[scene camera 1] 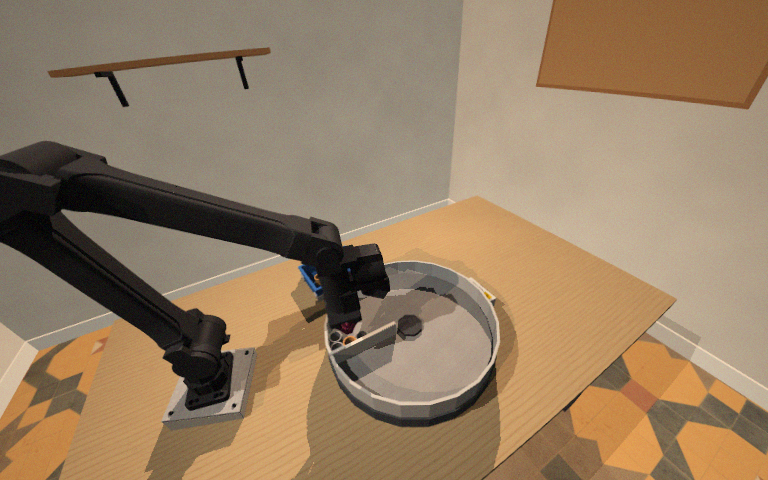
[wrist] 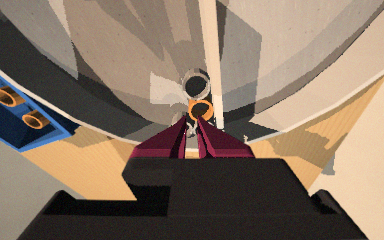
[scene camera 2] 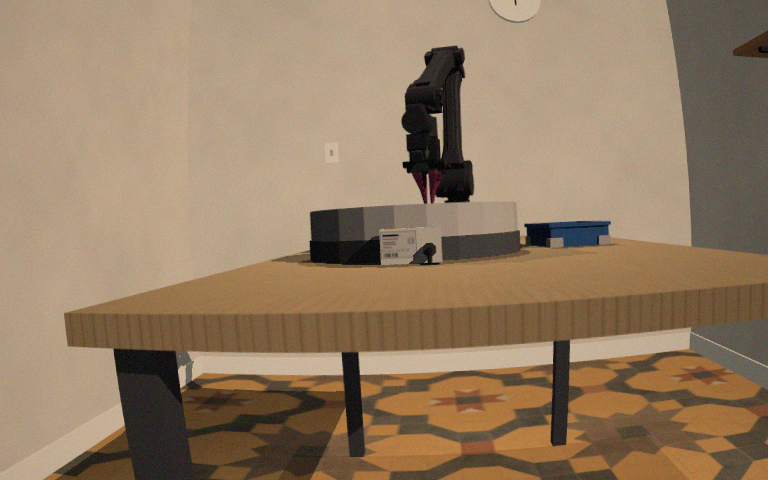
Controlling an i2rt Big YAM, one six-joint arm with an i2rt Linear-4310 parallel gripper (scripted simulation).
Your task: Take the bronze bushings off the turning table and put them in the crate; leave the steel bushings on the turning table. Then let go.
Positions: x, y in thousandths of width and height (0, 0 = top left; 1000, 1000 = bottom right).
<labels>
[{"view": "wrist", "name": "my gripper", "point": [501, 502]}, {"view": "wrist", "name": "round grey turning table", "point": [355, 265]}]
</labels>
